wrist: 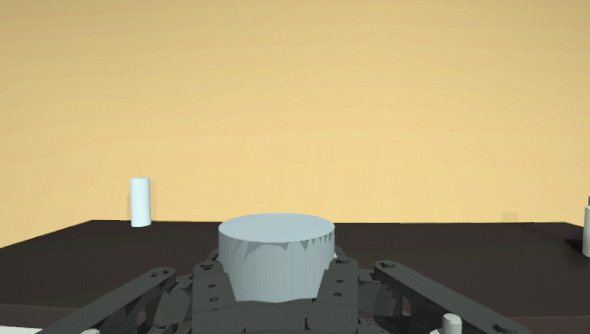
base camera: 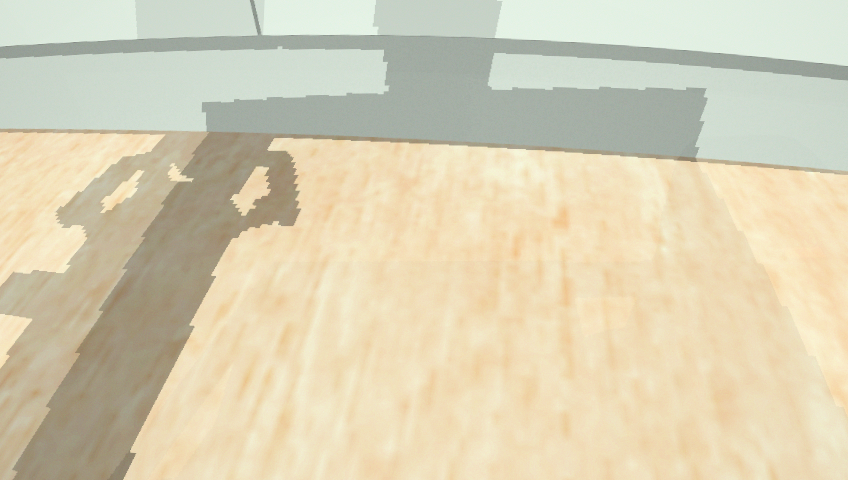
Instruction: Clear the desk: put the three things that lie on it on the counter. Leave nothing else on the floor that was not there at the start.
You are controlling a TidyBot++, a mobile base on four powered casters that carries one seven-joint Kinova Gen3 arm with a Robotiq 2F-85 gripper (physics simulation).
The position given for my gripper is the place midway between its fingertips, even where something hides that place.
Scene:
My gripper shows in the wrist view (277,254); in the base camera view it is out of frame. A pale blue cylinder shows in the wrist view (140,202); in the base camera view it is out of frame. A pale blue-grey cylinder shows in the wrist view (274,257); in the base camera view it is out of frame.

